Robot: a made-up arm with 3 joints.
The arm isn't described. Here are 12 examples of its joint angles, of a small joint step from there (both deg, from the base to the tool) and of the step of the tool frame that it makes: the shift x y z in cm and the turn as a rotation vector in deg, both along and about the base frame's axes.
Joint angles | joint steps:
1: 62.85 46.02 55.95 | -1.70 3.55 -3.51
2: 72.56 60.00 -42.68 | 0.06 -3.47 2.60
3: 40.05 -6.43 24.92 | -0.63 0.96 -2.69
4: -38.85 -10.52 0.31 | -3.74 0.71 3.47
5: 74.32 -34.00 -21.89 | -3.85 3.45 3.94
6: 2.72 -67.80 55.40 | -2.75 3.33 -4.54
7: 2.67 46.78 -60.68 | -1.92 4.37 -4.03
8: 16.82 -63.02 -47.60 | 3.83 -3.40 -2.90
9: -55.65 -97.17 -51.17 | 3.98 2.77 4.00
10: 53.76 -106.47 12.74 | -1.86 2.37 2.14
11: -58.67 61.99 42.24 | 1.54 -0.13 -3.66
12: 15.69 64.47 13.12 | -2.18 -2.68 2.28
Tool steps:
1: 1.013 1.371 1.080 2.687 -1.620 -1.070
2: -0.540 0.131 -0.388 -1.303 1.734 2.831
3: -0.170 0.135 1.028 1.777 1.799 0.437
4: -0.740 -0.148 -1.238 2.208 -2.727 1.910
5: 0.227 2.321 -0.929 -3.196 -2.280 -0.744
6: -0.984 -0.277 1.559 -3.533 2.346 1.060
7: -0.213 -0.030 0.147 3.211 1.743 -1.347
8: 1.534 -0.906 0.126 -1.384 2.398 0.632
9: 3.988 -3.024 -0.600 2.411 3.089 -8.006
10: -0.464 0.924 -0.652 1.129 -1.465 -1.370
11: -0.157 0.379 1.331 0.819 3.445 -0.227
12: -1.992 -0.474 -0.769 -1.971 -0.217 4.269
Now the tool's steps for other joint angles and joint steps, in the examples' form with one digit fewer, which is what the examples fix.
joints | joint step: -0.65 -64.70 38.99 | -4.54 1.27 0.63
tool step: 0.05 1.18 -0.15 0.53 -0.59 3.04
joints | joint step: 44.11 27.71 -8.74 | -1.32 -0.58 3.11
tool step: -0.39 0.53 -1.00 -2.91 -0.52 1.14
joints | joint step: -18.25 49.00 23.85 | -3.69 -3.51 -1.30
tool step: -1.66 -2.75 0.48 0.97 0.79 7.57
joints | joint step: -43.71 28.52 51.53 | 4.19 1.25 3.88
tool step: 1.31 2.04 -1.20 0.01 -3.45 -6.65
